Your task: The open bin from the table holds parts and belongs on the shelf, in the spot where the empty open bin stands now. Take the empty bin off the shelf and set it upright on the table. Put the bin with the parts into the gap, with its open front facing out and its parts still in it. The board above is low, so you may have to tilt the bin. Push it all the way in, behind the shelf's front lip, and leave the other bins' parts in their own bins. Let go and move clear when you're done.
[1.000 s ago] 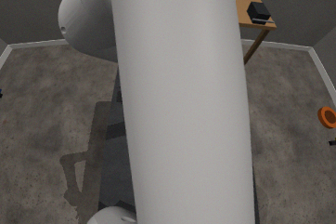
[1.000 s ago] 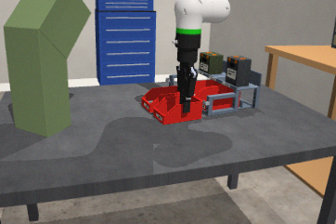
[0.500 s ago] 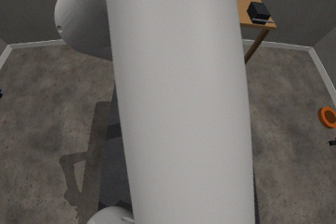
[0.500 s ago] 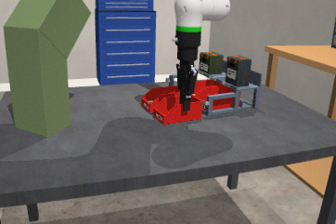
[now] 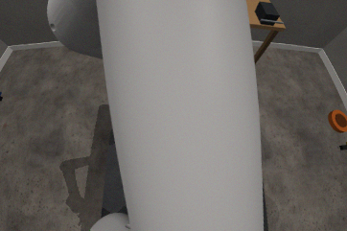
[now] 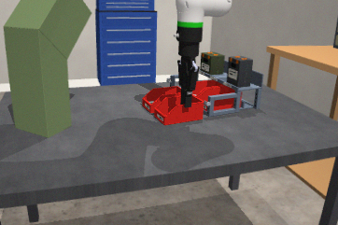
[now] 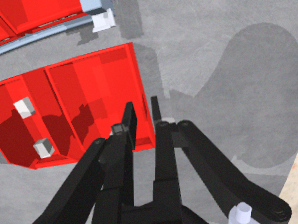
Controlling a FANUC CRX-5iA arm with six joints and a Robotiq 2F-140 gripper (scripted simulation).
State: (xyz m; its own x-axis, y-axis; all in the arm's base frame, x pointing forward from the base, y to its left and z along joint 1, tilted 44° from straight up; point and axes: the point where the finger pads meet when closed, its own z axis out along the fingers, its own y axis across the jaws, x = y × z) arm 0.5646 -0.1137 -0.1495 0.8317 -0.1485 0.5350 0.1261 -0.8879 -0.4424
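Now: hand 1 cm past the part, 21 cm to the right of it and 9 cm above it. Round my hand: grey shelf: 21 cm ahead, 24 cm to the left, 3 cm below; then dark box: 29 cm ahead, 13 cm to the left, 6 cm above.
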